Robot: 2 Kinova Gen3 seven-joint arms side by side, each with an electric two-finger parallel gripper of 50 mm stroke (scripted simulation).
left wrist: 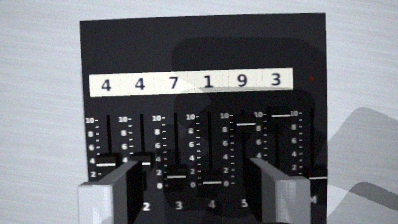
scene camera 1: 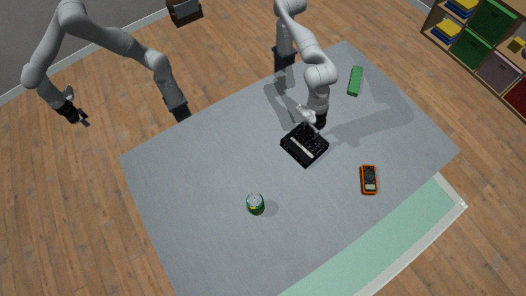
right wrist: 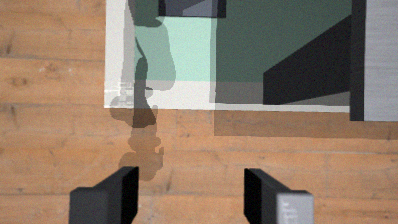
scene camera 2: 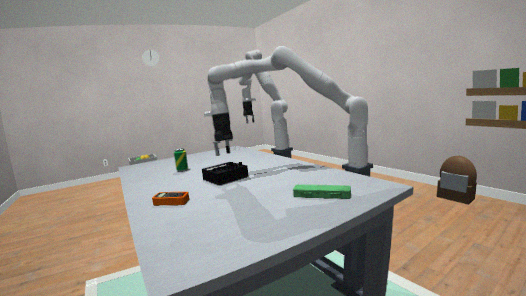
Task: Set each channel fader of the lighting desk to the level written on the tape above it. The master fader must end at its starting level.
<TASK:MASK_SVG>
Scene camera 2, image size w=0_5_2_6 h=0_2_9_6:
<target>green block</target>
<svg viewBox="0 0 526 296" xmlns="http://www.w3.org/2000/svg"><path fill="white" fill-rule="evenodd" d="M293 188L293 197L350 199L351 186L295 185Z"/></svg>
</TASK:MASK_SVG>
